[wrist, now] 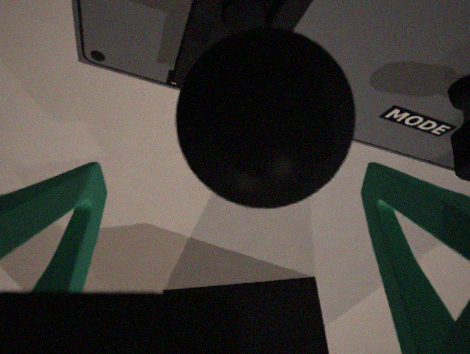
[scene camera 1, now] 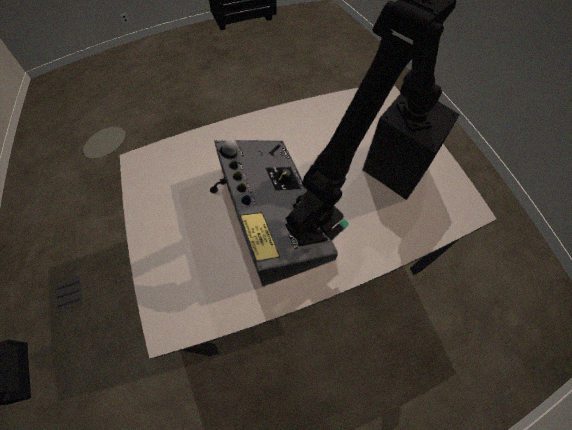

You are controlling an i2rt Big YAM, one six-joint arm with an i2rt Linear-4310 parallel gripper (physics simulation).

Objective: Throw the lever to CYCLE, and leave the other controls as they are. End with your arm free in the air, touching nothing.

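Places are measured from the arm's base along level axes (x ahead, y left, z up), in centimetres.
Pixels of known places: arm's base at its link origin: (scene camera 1: 414, 115).
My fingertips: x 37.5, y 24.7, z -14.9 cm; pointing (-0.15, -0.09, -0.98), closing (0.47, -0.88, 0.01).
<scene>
For each thing: its middle in the pictures, then the offset to it from my fingertips. "pt": a spot on its surface instead.
- grey control box at the middle of its body: (scene camera 1: 272, 198) dx +12.4, dy -15.5, dz -6.7 cm
- MODE label at the middle of its body: (wrist: 418, 122) dx +2.2, dy -11.0, dz -7.5 cm
- black control at a spot on its surface: (wrist: 462, 132) pt dx +4.2, dy -9.4, dz -3.4 cm
- pale round knob at a spot on its surface: (scene camera 1: 229, 149) pt dx +23.7, dy -30.8, dz +3.9 cm
- dial at the middle of its body: (scene camera 1: 285, 175) dx +6.6, dy -22.4, dz -4.5 cm
- toggle at the middle of its body: (scene camera 1: 275, 148) dx +7.5, dy -34.4, dz -4.1 cm
- yellow notice at a spot on its surface: (scene camera 1: 260, 236) pt dx +18.8, dy +0.5, dz +0.2 cm
- black crank at a spot on its surface: (scene camera 1: 214, 189) pt dx +32.5, dy -28.8, dz -14.5 cm
The grey control box (scene camera 1: 269, 204) (wrist: 330, 55) lies on the table. In the wrist view, the lever's large round black knob (wrist: 265, 117) stands over the box's edge, a little ahead of and between the fingertips; its dark slot (wrist: 199, 47) shows behind it. My gripper (scene camera 1: 321, 220) (wrist: 234, 177) is open, low over the near right end of the box, with the knob unheld. In the scene view my gripper hides the lever knob. I cannot read a CYCLE label or tell the lever's exact position; whether the knob touches a finger is unclear.
A MODE label (wrist: 419, 121) and a black control (wrist: 462, 132) lie right in the wrist view. The box also bears a pale round knob (scene camera 1: 229, 149), several small buttons, a dial (scene camera 1: 284, 175), a toggle (scene camera 1: 274, 149) and a yellow notice (scene camera 1: 260, 236). A black crank (scene camera 1: 214, 189) juts from its side.
</scene>
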